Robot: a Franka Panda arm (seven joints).
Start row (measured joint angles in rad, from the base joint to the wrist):
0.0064 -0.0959 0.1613 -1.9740 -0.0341 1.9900 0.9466
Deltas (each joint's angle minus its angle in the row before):
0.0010 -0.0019 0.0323 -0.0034 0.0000 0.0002 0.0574
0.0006 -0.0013 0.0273 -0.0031 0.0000 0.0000 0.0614
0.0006 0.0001 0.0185 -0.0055 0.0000 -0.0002 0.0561
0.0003 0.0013 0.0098 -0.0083 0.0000 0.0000 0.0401
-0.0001 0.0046 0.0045 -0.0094 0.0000 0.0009 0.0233
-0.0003 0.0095 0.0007 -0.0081 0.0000 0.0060 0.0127
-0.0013 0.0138 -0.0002 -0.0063 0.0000 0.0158 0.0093
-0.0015 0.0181 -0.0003 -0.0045 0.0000 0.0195 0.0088
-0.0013 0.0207 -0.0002 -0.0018 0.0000 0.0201 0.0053
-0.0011 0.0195 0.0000 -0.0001 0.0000 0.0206 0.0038
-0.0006 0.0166 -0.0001 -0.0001 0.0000 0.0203 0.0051
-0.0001 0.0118 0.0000 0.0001 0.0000 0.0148 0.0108
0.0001 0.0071 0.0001 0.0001 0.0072 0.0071 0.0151
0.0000 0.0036 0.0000 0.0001 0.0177 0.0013 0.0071
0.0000 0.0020 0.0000 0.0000 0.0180 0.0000 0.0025
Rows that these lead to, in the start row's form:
0.0074 -0.0978 0.1936 -1.9774 -0.0341 1.9902 1.0040
0.0080 -0.0991 0.2209 -1.9805 -0.0341 1.9902 1.0654
0.0086 -0.0990 0.2394 -1.9860 -0.0341 1.9900 1.1215
0.0089 -0.0977 0.2492 -1.9943 -0.0341 1.9900 1.1616
0.0088 -0.0931 0.2537 -2.0037 -0.0341 1.9909 1.1849
0.0085 -0.0836 0.2544 -2.0118 -0.0341 1.9969 1.1976
0.0072 -0.0698 0.2542 -2.0181 -0.0341 2.0127 1.2069
0.0057 -0.0517 0.2539 -2.0226 -0.0341 2.0322 1.2157
0.0044 -0.0310 0.2537 -2.0244 -0.0341 2.0523 1.2210
0.0033 -0.0115 0.2537 -2.0245 -0.0341 2.0729 1.2248
0.0027 0.0051 0.2536 -2.0246 -0.0341 2.0932 1.2299
0.0026 0.0169 0.2536 -2.0245 -0.0341 2.1080 1.2407
0.0027 0.0240 0.2537 -2.0244 -0.0269 2.1151 1.2558
0.0027 0.0276 0.2537 -2.0243 -0.0092 2.1164 1.2629
0.0027 0.0296 0.2537 -2.0243 0.0088 2.1164 1.2654

